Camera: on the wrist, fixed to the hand. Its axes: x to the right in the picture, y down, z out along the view.
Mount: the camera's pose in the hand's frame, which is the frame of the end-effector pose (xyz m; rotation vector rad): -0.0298 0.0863 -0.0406 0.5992 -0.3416 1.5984
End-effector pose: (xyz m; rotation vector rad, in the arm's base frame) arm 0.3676 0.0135 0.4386 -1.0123 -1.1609 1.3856
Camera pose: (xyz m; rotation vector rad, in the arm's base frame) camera 0.3953 -0.0123 0.3461 1.1936 -0.1822 -2.8197
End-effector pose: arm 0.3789 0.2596 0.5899 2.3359 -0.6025 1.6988
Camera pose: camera 0.2990 0.2039 0.5679 -1.1139 1.2810 -0.8691
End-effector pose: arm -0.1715 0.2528 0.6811 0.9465 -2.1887 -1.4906
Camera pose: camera -0.1548 0.2650 0.7788 -0.9709 -2.3986 -0.1876
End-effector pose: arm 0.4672 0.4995 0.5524 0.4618 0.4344 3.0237
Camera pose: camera 0.4827 0.4031 0.5311 -0.7801 -0.5354 -1.3190
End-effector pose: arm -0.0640 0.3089 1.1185 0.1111 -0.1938 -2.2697
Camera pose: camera 0.0257 0.2722 1.0943 -0.1074 -0.7948 -0.5756
